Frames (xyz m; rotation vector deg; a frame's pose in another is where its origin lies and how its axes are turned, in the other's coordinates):
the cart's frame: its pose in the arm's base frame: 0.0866 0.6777 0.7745 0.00 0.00 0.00
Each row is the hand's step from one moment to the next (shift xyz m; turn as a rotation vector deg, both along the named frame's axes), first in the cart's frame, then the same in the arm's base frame.
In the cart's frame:
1: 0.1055 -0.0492 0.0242 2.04 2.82 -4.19
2: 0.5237 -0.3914 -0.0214 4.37 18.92 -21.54
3: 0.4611 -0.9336 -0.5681 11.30 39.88 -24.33
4: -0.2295 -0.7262 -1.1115 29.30 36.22 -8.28
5: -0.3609 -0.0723 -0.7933 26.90 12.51 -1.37
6: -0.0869 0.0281 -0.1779 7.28 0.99 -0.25
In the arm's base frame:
1: 0.1055 -0.0492 0.0242 2.04 2.82 -4.19
2: 0.5237 -0.3914 -0.0214 4.37 18.92 -21.54
3: 0.4611 -0.9336 -0.5681 11.30 39.88 -24.33
4: -0.2295 -0.7262 -1.1115 29.30 36.22 -8.28
5: -0.3609 -0.0723 -0.7933 26.90 12.51 -1.37
6: -0.0869 0.0281 -0.1779 7.28 0.99 -0.25

